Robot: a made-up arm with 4 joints. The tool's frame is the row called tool.
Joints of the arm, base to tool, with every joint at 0 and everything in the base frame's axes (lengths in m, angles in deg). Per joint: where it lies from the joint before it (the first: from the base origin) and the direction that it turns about. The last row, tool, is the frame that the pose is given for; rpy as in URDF.
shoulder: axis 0 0 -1 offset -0.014 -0.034 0.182
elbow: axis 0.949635 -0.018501 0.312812 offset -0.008 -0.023 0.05
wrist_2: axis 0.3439 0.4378 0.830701 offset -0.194 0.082 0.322
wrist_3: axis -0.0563 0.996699 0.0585 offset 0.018 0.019 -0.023
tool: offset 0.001 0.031 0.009 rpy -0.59 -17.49 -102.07
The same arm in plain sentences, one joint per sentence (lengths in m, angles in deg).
The arm has four revolute joints in a row. What follows holds with every joint at zero, and every direction is one of the base frame's.
The first joint lies 0.014 m along -x and 0.034 m along -y and 0.182 m along +z from the base frame's origin and rotates about -z.
The second joint lies 0.008 m along -x and 0.023 m along -y and 0.05 m along +z from the first joint and rotates about the direction (0.949635, -0.018501, 0.312812).
The third joint lies 0.194 m along -x and 0.082 m along +y and 0.322 m along +z from the second joint and rotates about the direction (0.3439, 0.4378, 0.830701).
The fourth joint lies 0.018 m along +x and 0.019 m along +y and 0.023 m along -z from the third joint and rotates about the direction (-0.0563, 0.996699, 0.0585).
The tool frame, which is the frame that the pose is given for, lies 0.001 m along +x and 0.031 m along +y and 0.009 m along +z from the fourth joint; its axes are the base frame's turned by roll -0.59, pitch -17.49 and yaw -102.07 deg (as in URDF: about the fixed x, then y, then z).

